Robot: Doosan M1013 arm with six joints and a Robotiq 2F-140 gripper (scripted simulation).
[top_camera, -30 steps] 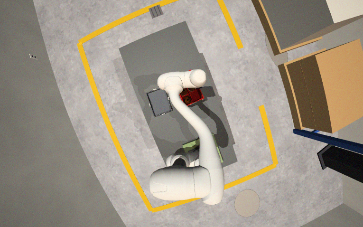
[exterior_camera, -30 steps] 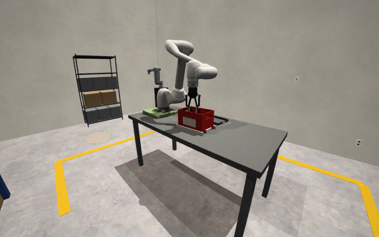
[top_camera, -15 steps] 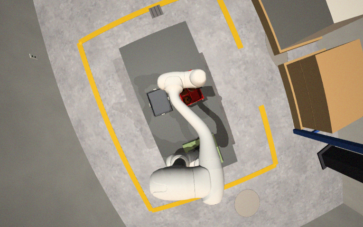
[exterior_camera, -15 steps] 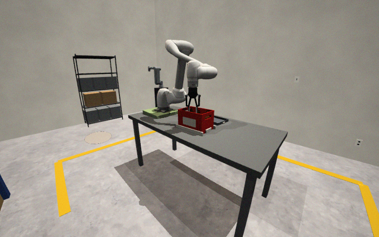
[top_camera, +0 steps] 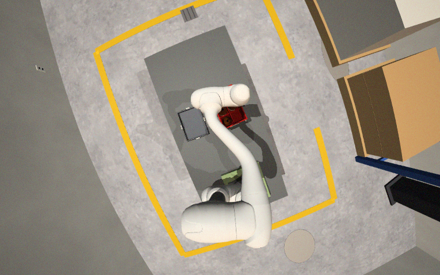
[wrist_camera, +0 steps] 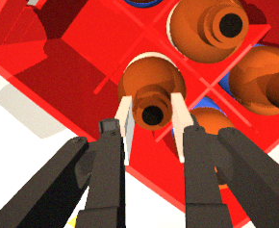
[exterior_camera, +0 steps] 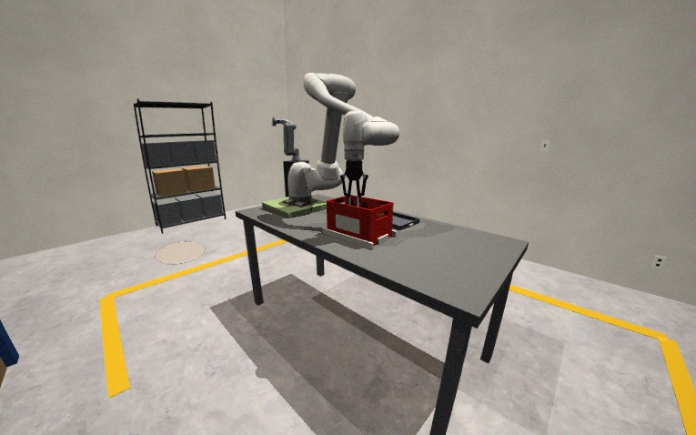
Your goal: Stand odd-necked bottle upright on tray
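Right now the red crate is 50 mm to the left of my hand and 90 mm below it. Also, from my hand: dark grey tray 60 mm ahead, 350 mm to the left, 160 mm below.
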